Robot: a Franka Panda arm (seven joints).
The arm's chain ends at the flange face. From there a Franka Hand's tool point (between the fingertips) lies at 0.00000 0.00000 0.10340 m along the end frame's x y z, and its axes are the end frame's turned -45 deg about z.
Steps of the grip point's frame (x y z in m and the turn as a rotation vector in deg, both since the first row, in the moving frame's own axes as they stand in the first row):
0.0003 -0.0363 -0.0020 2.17 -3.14 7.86
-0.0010 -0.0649 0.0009 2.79 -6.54 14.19
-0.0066 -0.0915 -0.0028 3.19 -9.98 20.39
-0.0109 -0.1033 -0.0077 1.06 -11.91 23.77
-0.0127 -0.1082 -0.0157 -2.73 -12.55 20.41
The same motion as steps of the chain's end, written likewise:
-0.0186 -0.0266 -0.0018 -0.69 -3.75 7.86
-0.0343 -0.0484 0.0017 -2.65 -6.60 14.19
-0.0515 -0.0655 -0.0011 -4.80 -9.31 20.39
-0.0620 -0.0753 -0.0055 -7.67 -9.17 23.77
-0.0699 -0.0843 -0.0131 -10.80 -6.94 20.41

